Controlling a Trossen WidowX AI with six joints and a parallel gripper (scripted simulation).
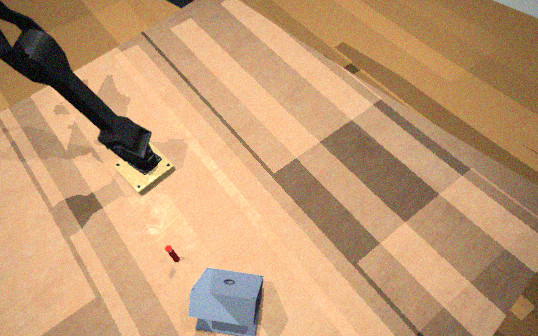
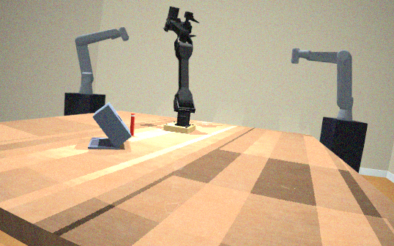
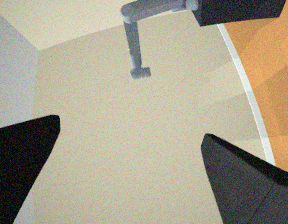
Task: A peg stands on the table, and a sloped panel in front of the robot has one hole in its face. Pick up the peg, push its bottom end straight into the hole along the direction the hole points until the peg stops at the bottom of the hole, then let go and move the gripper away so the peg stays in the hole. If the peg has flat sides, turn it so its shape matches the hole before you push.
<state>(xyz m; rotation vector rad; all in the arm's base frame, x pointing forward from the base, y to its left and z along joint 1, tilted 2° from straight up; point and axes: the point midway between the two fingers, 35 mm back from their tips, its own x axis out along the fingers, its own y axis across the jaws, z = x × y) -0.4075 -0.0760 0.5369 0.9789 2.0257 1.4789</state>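
Now: gripper tip 66 cm short of the peg, 52 cm above it and 11 cm to the left of it. Round my gripper tip: sloped panel 83 cm ahead, 51 cm below, 11 cm to the right; panel foot 84 cm ahead, 57 cm below, 12 cm to the right.
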